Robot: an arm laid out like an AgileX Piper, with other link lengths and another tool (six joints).
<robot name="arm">
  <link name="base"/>
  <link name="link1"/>
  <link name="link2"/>
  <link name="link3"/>
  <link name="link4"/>
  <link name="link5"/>
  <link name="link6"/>
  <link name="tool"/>
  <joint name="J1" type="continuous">
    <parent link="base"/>
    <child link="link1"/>
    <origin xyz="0 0 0.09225" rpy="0 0 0"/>
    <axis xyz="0 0 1"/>
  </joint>
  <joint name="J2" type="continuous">
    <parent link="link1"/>
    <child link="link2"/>
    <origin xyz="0 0 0" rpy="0 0 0"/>
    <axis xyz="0 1 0"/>
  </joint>
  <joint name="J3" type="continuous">
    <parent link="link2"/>
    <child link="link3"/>
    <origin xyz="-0.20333 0 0.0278" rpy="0 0 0"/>
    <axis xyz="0 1 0"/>
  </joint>
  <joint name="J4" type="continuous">
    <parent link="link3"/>
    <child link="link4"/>
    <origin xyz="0.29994 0 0.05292" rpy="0 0 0"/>
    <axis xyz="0.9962 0 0.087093"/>
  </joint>
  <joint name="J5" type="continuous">
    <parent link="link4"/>
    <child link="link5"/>
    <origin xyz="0 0 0" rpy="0 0 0"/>
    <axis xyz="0 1 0"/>
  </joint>
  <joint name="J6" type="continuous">
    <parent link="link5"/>
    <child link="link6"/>
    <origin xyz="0.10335 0 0.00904" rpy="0 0 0"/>
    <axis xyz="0.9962 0 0.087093"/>
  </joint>
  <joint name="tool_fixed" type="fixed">
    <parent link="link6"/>
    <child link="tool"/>
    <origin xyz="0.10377 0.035 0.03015" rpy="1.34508 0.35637 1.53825"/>
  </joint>
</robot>
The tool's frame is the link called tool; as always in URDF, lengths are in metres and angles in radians. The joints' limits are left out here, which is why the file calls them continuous.
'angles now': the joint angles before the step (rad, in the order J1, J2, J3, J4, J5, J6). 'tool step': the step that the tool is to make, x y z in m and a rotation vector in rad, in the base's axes. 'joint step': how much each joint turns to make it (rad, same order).
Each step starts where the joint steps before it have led.
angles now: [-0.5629 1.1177 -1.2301 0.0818 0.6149 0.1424]
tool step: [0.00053 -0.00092 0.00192 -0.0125 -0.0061 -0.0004]
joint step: [0.0000 0.0009 -0.0001 -0.0043 -0.0125 -0.0036]
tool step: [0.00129 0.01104 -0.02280 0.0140 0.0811 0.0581]
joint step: [0.0021 0.0041 0.0182 0.0546 0.0599 -0.0928]
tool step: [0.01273 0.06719 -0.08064 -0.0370 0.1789 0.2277]
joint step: [0.1421 -0.0258 0.1820 0.0187 -0.0019 -0.1598]
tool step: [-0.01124 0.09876 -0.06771 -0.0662 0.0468 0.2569]
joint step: [0.2441 -0.1344 0.2937 -0.0394 -0.1316 -0.0460]
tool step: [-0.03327 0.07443 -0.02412 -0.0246 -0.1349 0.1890]
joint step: [0.2067 -0.2491 0.3136 -0.0073 -0.2016 -0.0049]
